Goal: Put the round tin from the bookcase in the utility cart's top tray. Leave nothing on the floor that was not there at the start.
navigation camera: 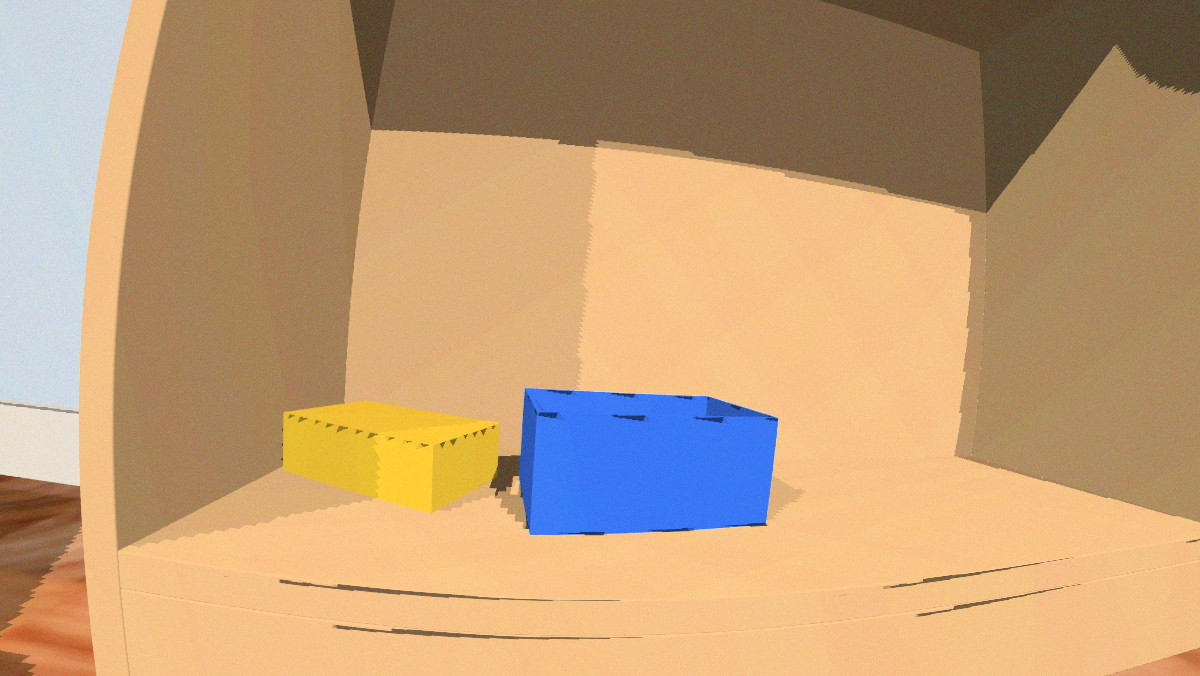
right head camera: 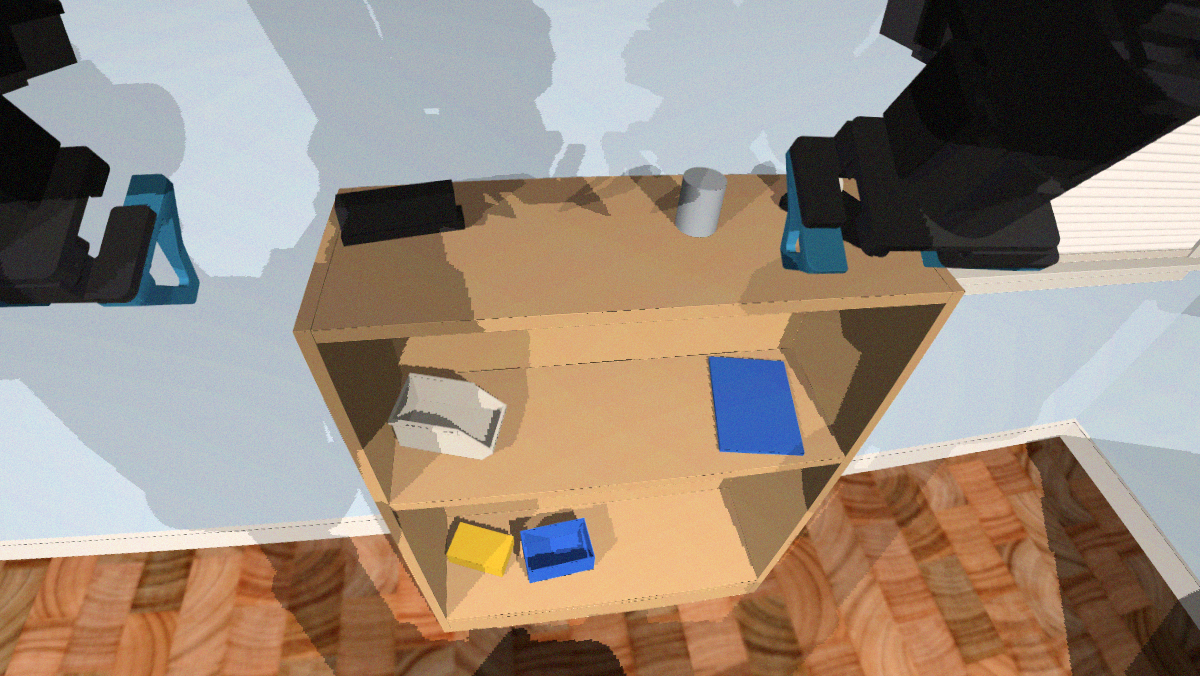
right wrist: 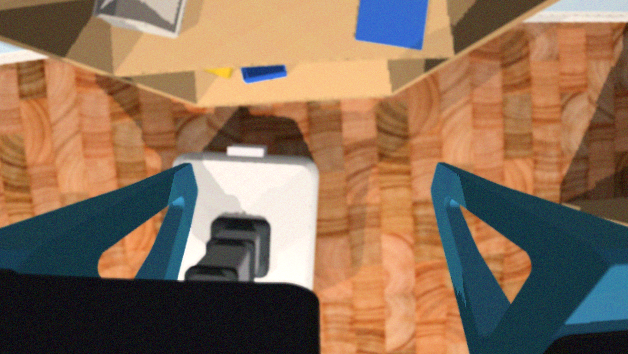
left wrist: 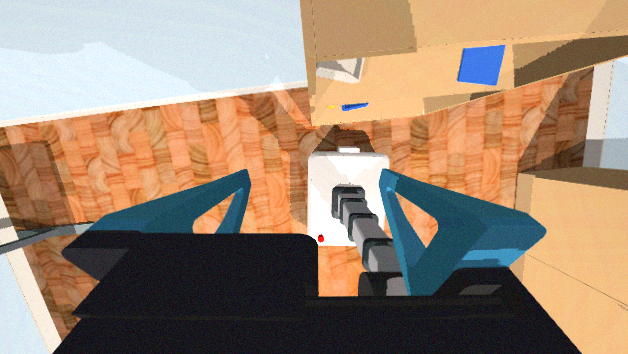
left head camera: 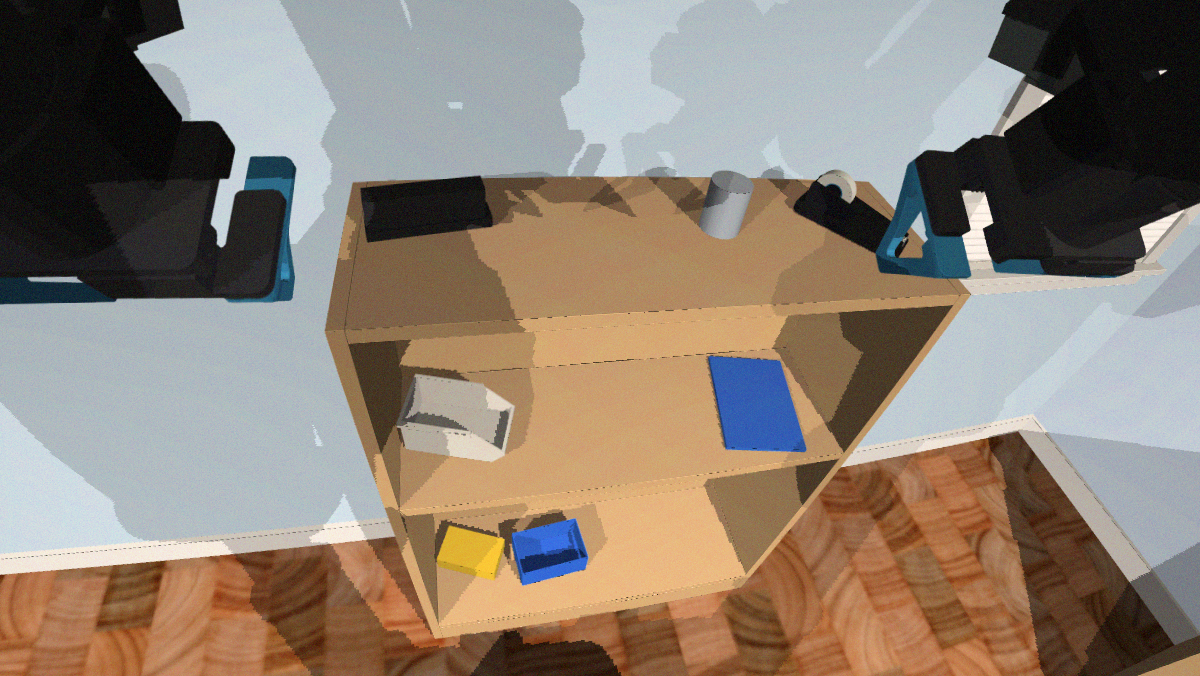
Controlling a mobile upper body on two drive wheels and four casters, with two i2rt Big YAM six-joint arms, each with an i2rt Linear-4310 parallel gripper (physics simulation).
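The round tin, a plain grey cylinder, stands upright on the bookcase top, right of its middle and towards the back. My left gripper is open and empty, left of the bookcase in both head views. My right gripper is open and empty; in both head views it appears right of the tin, over the bookcase's right end, apart from the tin. The utility cart's top tray cannot be made out in these views.
A black object and a tape dispenser are on the bookcase top. The shelves hold a grey-white bin, a blue flat item, a yellow box and a blue box. Wooden furniture stands at right.
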